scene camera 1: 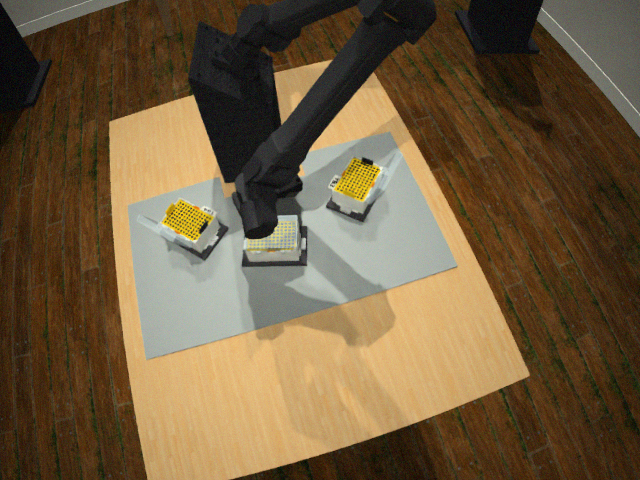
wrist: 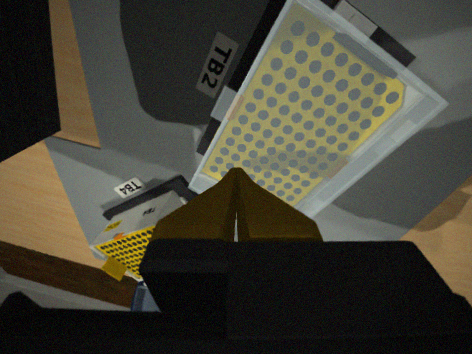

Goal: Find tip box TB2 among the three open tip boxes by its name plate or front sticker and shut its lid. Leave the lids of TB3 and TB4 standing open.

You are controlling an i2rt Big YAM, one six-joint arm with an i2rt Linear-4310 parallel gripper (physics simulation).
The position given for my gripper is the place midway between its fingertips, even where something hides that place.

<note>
In view: my gripper [wrist: 236,176], a clear lid [scene camera 1: 284,237] and a grey mat [wrist: 141,71].
</note>
